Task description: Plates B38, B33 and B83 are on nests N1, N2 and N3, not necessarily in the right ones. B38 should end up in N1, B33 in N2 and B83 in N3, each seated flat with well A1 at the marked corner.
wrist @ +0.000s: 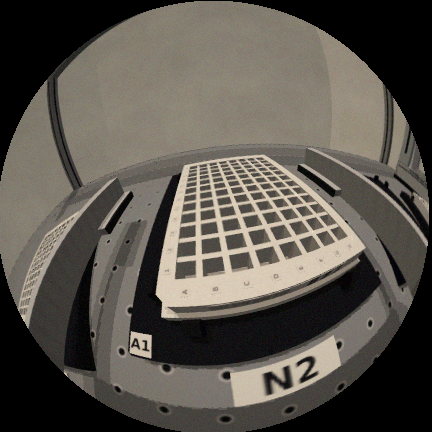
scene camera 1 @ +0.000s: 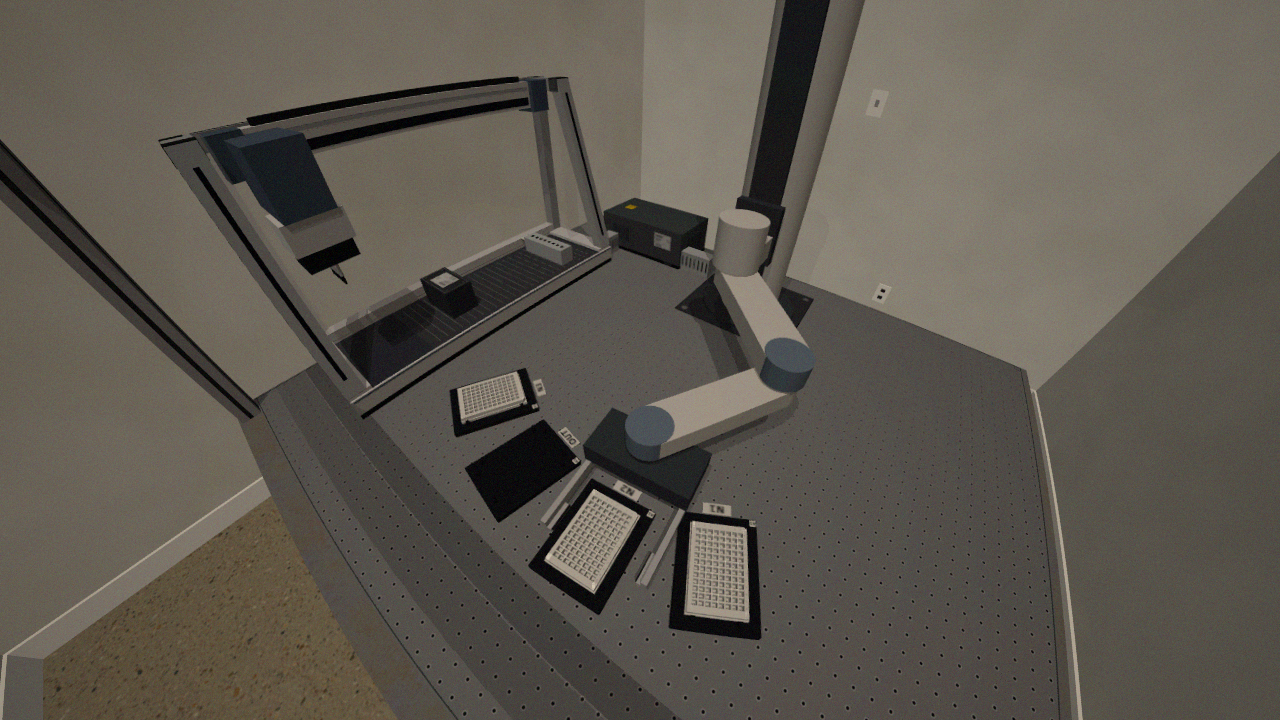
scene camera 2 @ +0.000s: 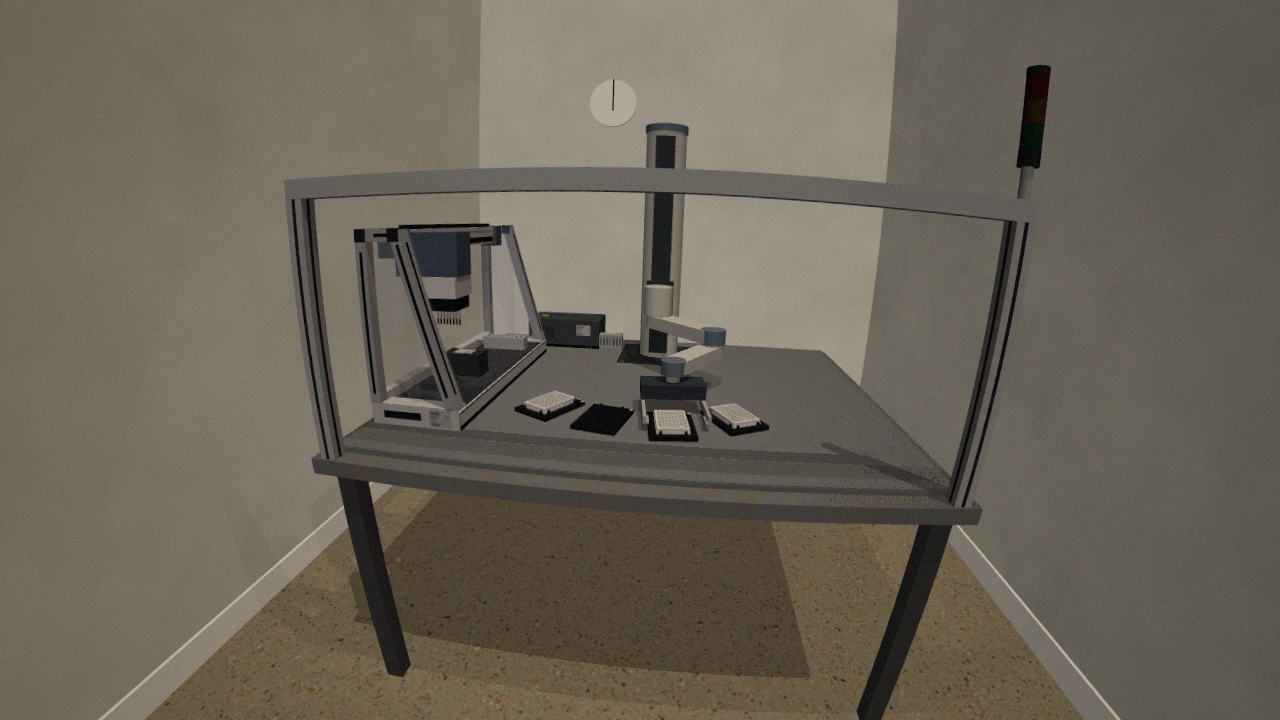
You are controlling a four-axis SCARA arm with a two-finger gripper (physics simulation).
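Seen in the pictures: gripper, fingertip midpoint: (wrist: 214, 164) (scene camera 1: 590, 554) (scene camera 2: 677, 420); arm's base at its link origin: (scene camera 2: 658, 357).
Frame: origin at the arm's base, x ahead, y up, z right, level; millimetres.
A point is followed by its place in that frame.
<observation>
My gripper (scene camera 1: 597, 548) {z -90, x 753, y 45 mm} (scene camera 2: 675, 419) {z -90, x 753, y 45 mm} (wrist: 214, 164) {z -90, x 753, y 45 mm} is open and empty, with one finger along each long side of the white plate B83 (scene camera 1: 594, 537) {z -76, x 730, y 38 mm} (scene camera 2: 671, 421) {z -75, x 744, y 39 mm} (wrist: 240, 220) {z -79, x 698, y 39 mm} and gaps to it. B83 lies on nest N2 (scene camera 1: 597, 602) {z -134, x 793, y 25 mm} (wrist: 240, 335) and looks flat; its well A1 is at the marked corner, and its number cannot be read from here. Plate B38 (scene camera 1: 717, 570) {z -244, x 664, y 36 mm} (scene camera 2: 736, 414) {z -248, x 670, y 39 mm} (wrist: 42, 257) {z -246, x 665, y 39 mm} lies on nest N1 (scene camera 1: 680, 573) {z -203, x 694, y 25 mm}, partly behind a finger in the wrist view. The plate (scene camera 1: 491, 396) {z 262, x 651, y 38 mm} (scene camera 2: 549, 402) {z 267, x 663, y 36 mm} on nest N3 (scene camera 1: 474, 426) {z 240, x 713, y 25 mm} is B33 by elimination; its number is too small.
A black nest labelled OUT (scene camera 1: 523, 469) {z 97, x 715, y 25 mm} (scene camera 2: 602, 419) {z 106, x 728, y 25 mm} lies between N2 and N3 and holds no plate. A gantry machine with a blue head (scene camera 1: 284, 174) {z 465, x 745, y 456 mm} (scene camera 2: 444, 253) {z 498, x 778, y 449 mm} stands at the left. A dark box (scene camera 1: 655, 230) {z 342, x -35, y 116 mm} (scene camera 2: 572, 329) {z 361, x -35, y 90 mm} stands behind, near the arm's column.
</observation>
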